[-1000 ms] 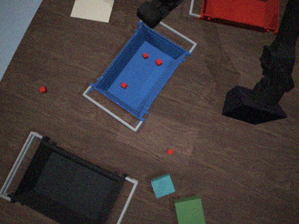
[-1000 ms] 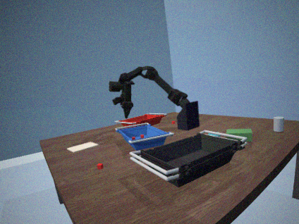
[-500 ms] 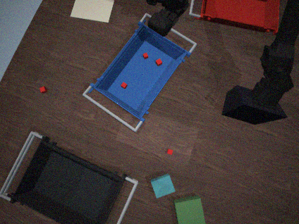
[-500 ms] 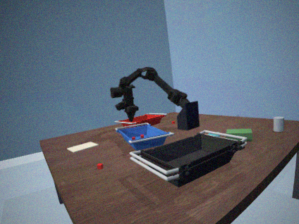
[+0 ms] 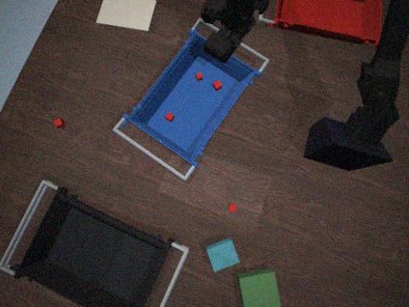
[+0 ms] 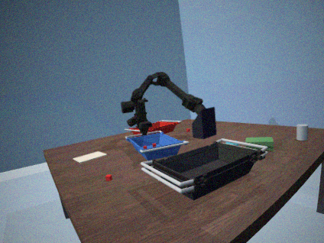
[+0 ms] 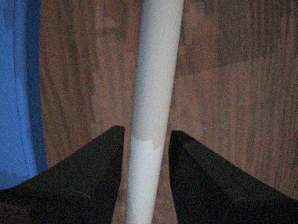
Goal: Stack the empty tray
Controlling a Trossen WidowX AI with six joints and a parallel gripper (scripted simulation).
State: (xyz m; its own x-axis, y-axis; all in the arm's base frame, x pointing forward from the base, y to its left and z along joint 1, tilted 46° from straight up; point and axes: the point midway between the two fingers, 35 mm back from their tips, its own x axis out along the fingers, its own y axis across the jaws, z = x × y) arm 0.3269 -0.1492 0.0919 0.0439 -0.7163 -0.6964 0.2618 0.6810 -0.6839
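Right now my gripper tip is 9 cm short of the red block, 23 cm to the right of it and 3 cm above it. Round my gripper tip: cyan block: 14 cm behind, 50 cm to the left, 1 cm below; then cream sheet: 32 cm ahead, 2 cm to the right, 3 cm below; then red tray: 20 cm behind, 20 cm to the right, 1 cm above.
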